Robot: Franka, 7 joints.
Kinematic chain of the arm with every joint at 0, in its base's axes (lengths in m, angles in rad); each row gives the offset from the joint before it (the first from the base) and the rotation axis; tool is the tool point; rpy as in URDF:
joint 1: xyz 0 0 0.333 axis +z
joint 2: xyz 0 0 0 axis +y
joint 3: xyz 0 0 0.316 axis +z
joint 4: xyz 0.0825 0 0 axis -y
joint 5: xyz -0.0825 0 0.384 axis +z
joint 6: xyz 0 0 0 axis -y
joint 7: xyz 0.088 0 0 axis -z
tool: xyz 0 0 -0.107 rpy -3.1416 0 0
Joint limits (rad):
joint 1: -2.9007..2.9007
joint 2: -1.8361..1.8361
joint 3: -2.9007..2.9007
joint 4: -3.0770..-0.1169
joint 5: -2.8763..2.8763
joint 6: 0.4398..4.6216
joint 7: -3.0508..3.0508
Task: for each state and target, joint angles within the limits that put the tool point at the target. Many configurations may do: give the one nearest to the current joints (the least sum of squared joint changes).
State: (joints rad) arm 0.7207 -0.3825 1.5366 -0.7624 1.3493 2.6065 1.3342
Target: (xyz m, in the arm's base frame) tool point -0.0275 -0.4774 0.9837
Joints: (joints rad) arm 1.5118 -0.7578 1.3710 -0.1169 1.2097 3.3112 1.3342
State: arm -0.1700 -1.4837 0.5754 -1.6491 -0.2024 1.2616 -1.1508
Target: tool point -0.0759 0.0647 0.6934
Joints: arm -0.0680 -1.6800 0.2528 -2.2058 -0.2509 0.9628 -1.1508
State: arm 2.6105 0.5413 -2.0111 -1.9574 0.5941 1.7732 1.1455
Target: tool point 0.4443 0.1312 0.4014
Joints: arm 2.3358 0.2954 -2.1613 -2.2775 0.5463 1.8099 1.1455
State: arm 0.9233 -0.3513 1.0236 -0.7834 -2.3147 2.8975 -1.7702
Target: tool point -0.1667 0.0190 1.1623
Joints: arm 1.0008 -0.1962 0.8687 -0.2811 -2.3181 2.7447 -1.7702
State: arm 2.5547 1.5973 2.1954 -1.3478 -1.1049 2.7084 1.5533
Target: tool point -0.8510 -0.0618 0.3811
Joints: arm 2.9007 1.6449 1.9068 -0.5703 -0.8899 2.5962 1.5533
